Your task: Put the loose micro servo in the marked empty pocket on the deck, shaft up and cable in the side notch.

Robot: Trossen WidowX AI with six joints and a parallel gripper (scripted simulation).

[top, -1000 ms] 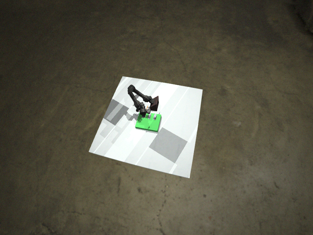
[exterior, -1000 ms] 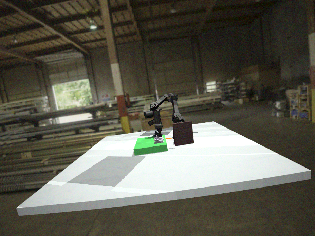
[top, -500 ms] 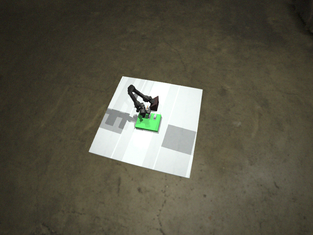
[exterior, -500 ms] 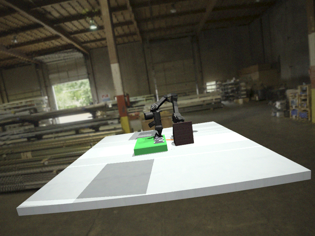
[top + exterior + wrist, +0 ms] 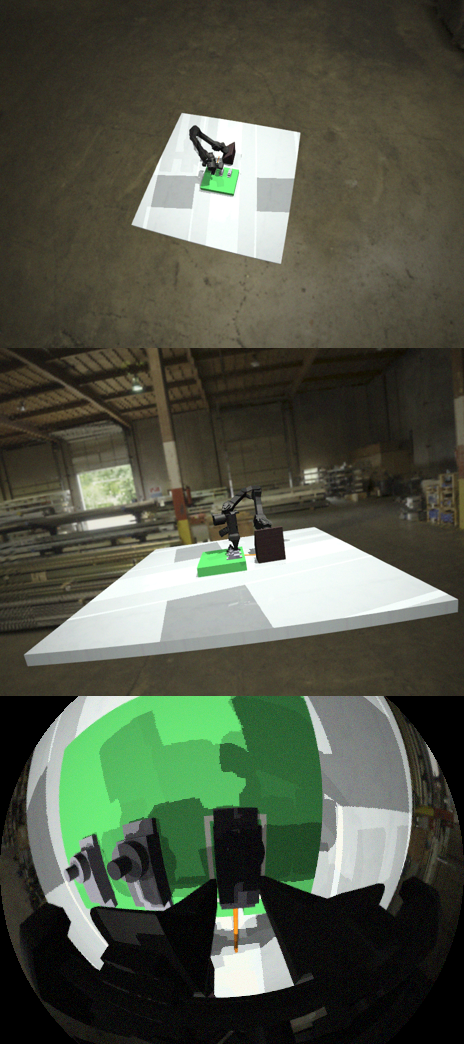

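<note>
Now: the green deck 130 mm ahead of my gripper tip, 70 mm to the left of it and 30 mm below it.
</note>
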